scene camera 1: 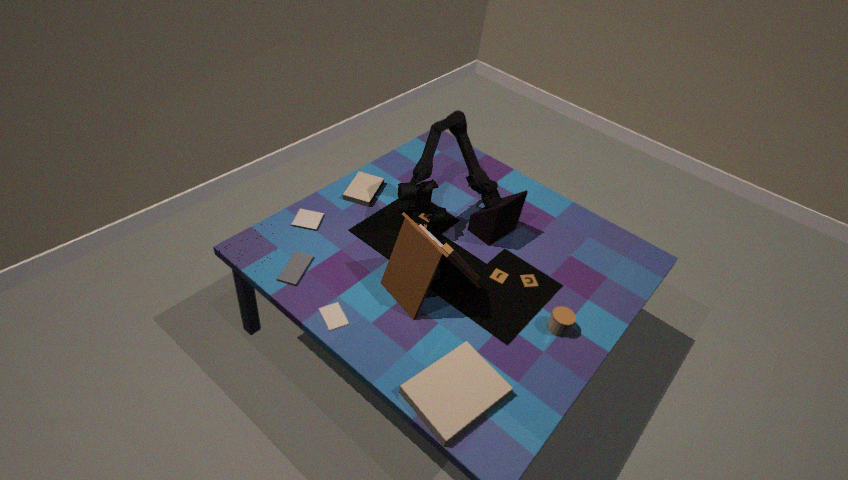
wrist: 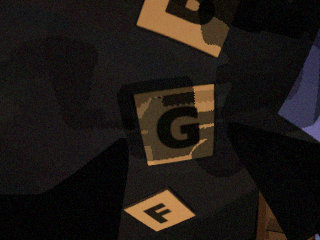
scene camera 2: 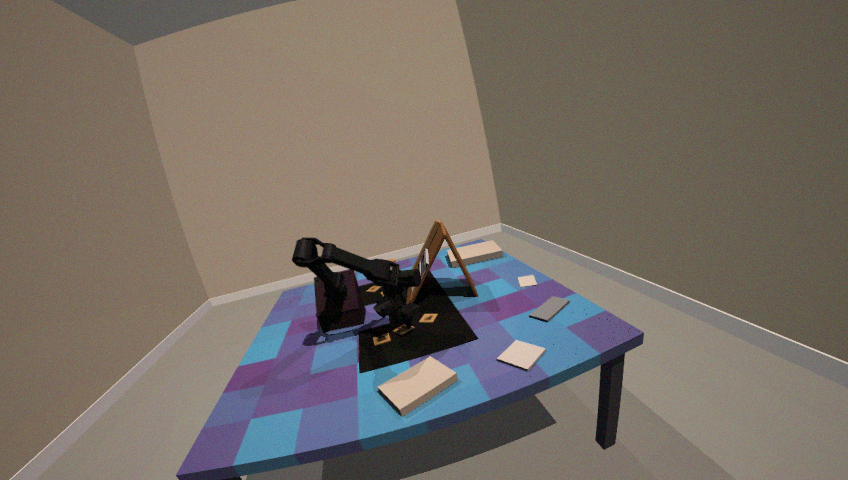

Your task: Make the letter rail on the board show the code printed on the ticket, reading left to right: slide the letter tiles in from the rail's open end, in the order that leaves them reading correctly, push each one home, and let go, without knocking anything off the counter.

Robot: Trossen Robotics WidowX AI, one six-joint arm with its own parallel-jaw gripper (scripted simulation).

Labels:
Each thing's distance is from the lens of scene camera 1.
grey card (scene camera 1: 295,268): 195 cm
slab (scene camera 1: 363,189): 226 cm
easel board (scene camera 1: 416,256): 173 cm
The marked spots on the easel board and the slab are 62 cm apart.

